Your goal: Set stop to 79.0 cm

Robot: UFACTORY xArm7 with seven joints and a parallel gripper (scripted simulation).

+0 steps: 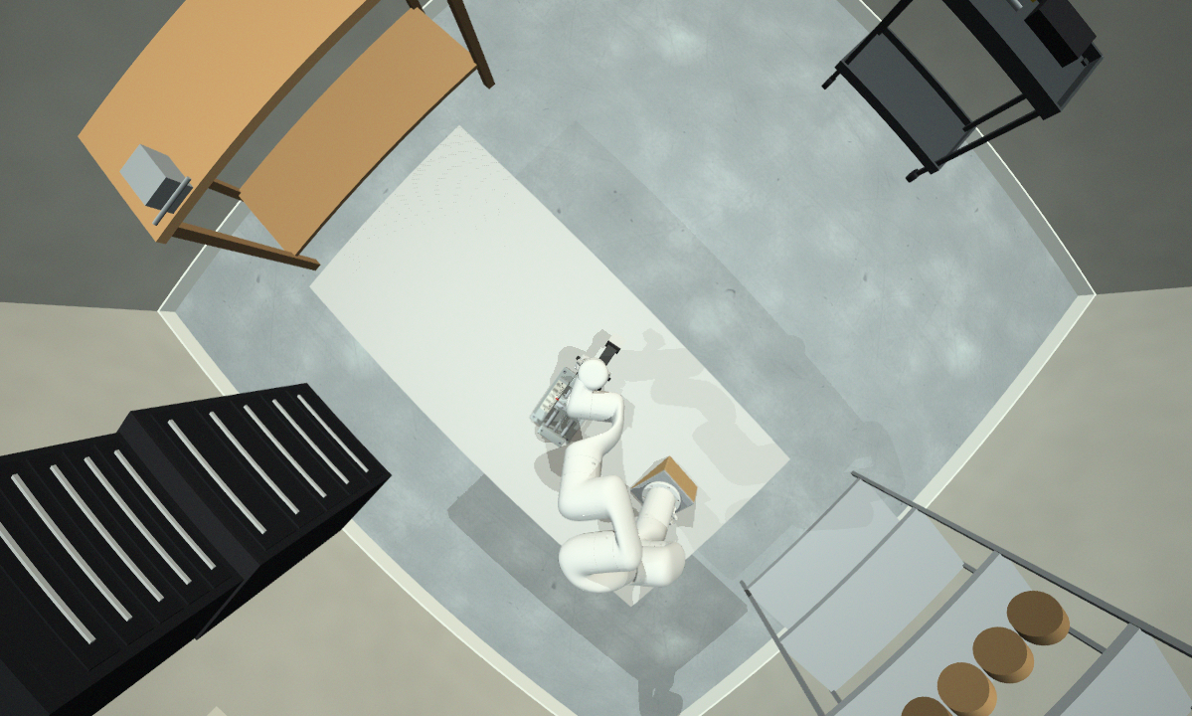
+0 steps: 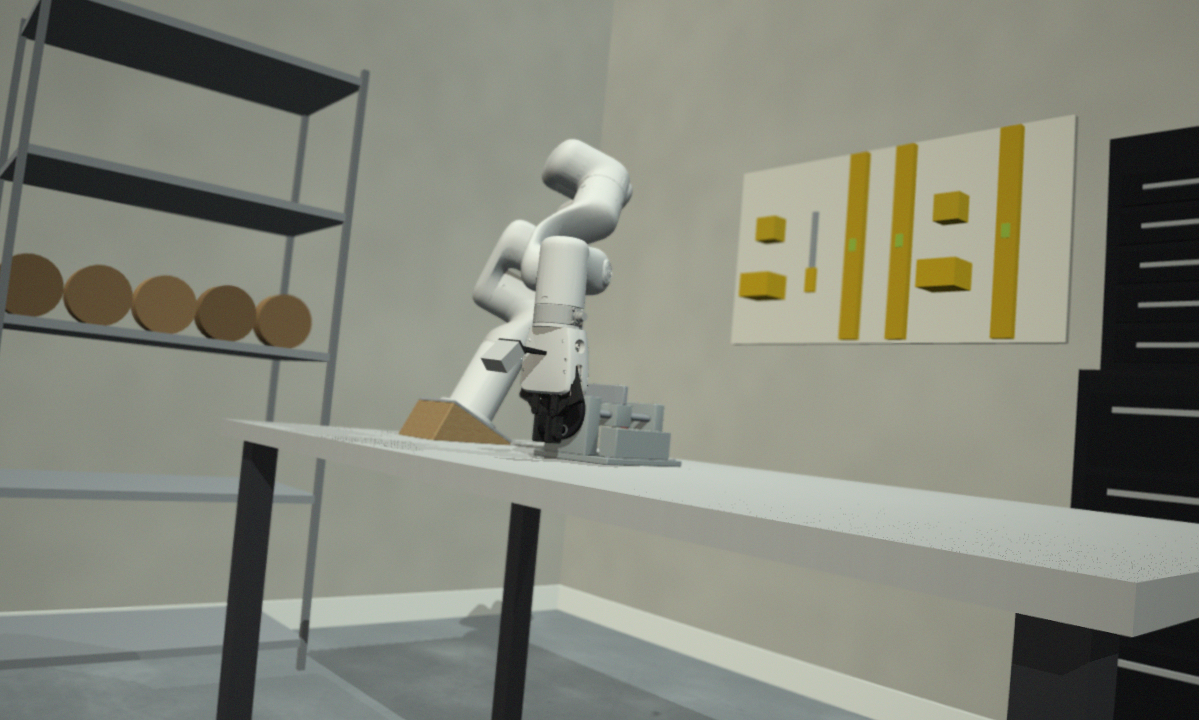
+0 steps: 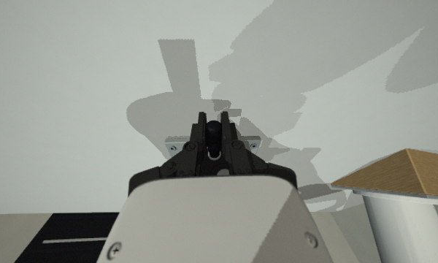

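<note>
The black handwheel is 20 mm to the left of my hand, 10 mm behind it and 10 mm above it.
</note>
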